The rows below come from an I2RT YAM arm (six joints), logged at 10 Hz.
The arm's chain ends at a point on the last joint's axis. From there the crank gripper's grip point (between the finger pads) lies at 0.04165 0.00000 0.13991 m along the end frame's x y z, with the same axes.
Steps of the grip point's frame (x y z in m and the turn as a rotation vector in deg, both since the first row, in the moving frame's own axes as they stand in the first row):
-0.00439 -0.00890 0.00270 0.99 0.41 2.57
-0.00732 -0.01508 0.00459 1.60 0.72 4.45
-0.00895 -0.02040 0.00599 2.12 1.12 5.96
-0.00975 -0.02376 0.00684 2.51 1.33 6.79
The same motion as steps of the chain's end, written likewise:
-0.00540 -0.00838 0.00301 0.99 0.41 2.57
-0.00910 -0.01448 0.00513 1.60 0.72 4.45
-0.01172 -0.01971 0.00684 2.12 1.12 5.96
-0.01305 -0.02278 0.00787 2.51 1.33 6.79

